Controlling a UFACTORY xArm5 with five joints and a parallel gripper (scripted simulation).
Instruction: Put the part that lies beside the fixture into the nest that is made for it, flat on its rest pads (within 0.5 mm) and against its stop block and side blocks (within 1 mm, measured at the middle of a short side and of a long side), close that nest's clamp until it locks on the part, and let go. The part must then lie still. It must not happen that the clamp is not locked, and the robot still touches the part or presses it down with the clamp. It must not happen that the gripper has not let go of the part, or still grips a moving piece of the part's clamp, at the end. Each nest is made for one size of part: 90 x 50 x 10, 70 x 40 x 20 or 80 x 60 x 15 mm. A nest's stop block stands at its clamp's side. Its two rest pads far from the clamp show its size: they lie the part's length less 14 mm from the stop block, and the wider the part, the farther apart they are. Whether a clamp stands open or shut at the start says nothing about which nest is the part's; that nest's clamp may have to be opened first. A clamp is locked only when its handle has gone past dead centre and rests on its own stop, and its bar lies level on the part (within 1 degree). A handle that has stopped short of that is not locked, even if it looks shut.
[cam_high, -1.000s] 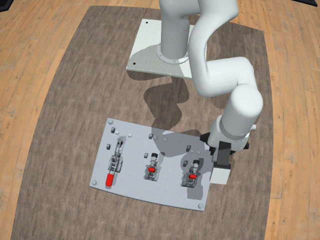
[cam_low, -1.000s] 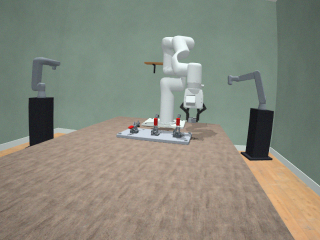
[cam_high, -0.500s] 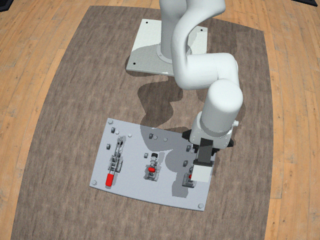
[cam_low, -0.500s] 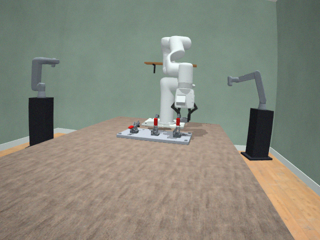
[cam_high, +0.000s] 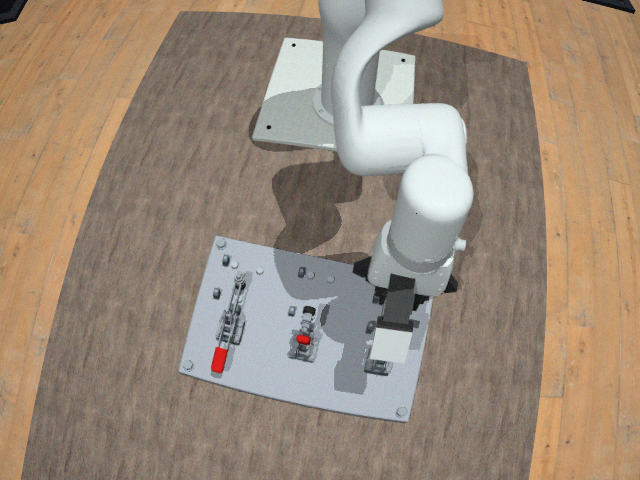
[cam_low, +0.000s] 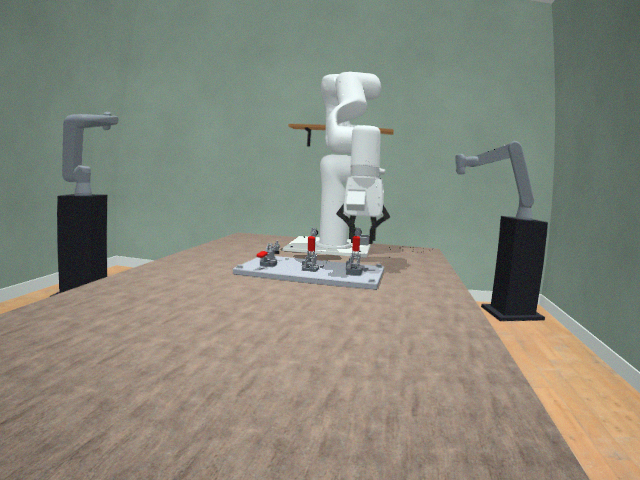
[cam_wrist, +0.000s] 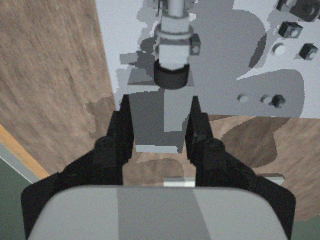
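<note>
Right now my hand is 12 cm to the left of the grey fixture plate, 9 cm above it and 2 cm short of it.
</note>
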